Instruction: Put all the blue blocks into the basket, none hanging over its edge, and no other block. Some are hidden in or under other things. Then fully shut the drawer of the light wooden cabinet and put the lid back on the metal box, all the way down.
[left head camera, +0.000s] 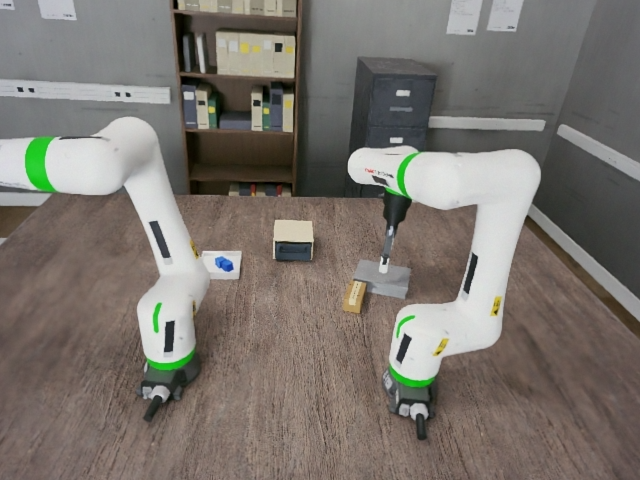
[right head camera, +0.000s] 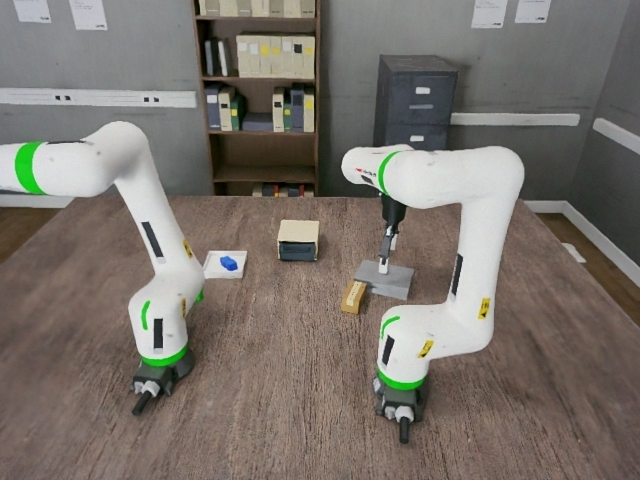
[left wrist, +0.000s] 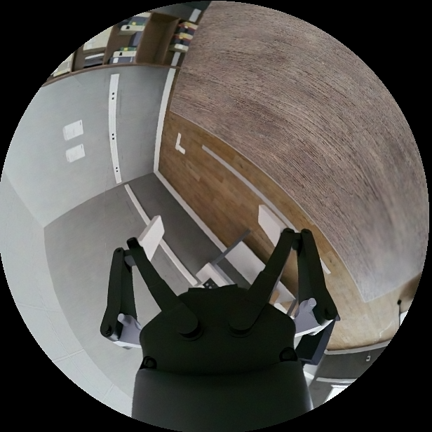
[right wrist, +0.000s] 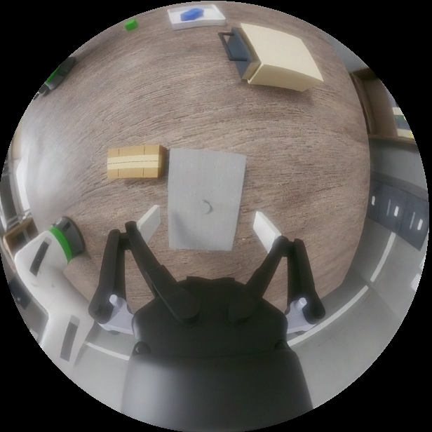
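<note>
Two touching blue blocks (left head camera: 224, 263) (right head camera: 228, 262) (right wrist: 192, 14) lie inside the white basket (left head camera: 222, 275) (right head camera: 224, 274) (right wrist: 201, 23). The light wooden cabinet (left head camera: 293, 230) (right head camera: 298, 230) (right wrist: 280, 55) has a dark-fronted drawer (left head camera: 293, 251) (right head camera: 297, 251) (right wrist: 241, 51) that seems to stand slightly out. The grey lid (left head camera: 369, 269) (right head camera: 369, 271) (right wrist: 206, 175) lies on the metal box (left head camera: 387, 290) (right head camera: 388, 291); its exact seating is unclear. My right gripper (left head camera: 383, 266) (right head camera: 383, 266) (right wrist: 207, 216) is open and empty, low over the lid, its fingers apart around the knob. My left gripper (left wrist: 209, 218) is open and empty, away from the table objects.
A brown taped carton (left head camera: 354, 297) (right head camera: 353, 297) (right wrist: 134, 161) lies beside the metal box's near left corner. A green block (right head camera: 200, 295) (right wrist: 131, 24) lies near the left arm's base, partly hidden in the right head camera. The left arm stands close beside the basket.
</note>
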